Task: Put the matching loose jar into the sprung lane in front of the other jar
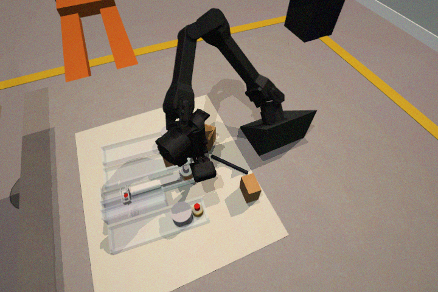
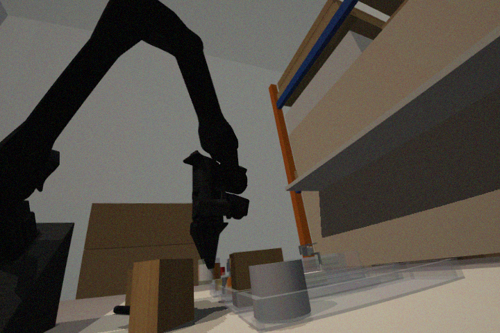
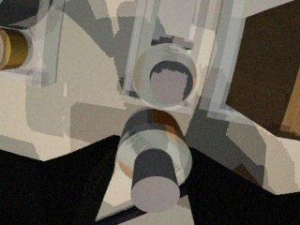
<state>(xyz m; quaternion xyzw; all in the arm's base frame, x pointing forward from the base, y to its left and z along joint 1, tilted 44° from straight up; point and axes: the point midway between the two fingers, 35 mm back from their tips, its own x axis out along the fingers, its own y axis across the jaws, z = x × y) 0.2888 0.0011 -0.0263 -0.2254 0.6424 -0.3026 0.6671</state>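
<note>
Right now my gripper tip is 10 cm short of the cream mat, 3 cm to the left of it and 6 cm above it. Round my gripper tip: red-lidded jar: 6 cm ahead, 12 cm to the left, 2 cm below; clear pusher lane: 19 cm ahead, 4 cm below; black rod: 11 cm behind, 1 cm to the left, 5 cm below.
</note>
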